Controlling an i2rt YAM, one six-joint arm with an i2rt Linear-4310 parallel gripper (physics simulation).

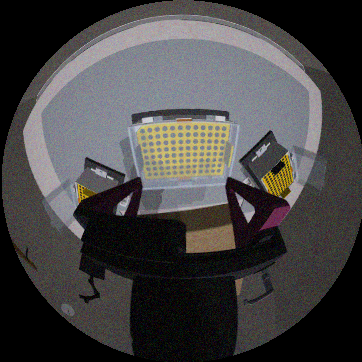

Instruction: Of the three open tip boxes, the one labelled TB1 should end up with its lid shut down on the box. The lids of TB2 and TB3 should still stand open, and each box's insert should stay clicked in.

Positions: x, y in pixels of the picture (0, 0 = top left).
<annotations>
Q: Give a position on a blue-grey mat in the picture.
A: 88, 117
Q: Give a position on a clear lid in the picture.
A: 309, 167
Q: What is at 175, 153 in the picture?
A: A clear lid.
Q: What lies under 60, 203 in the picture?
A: A clear lid.
</annotations>
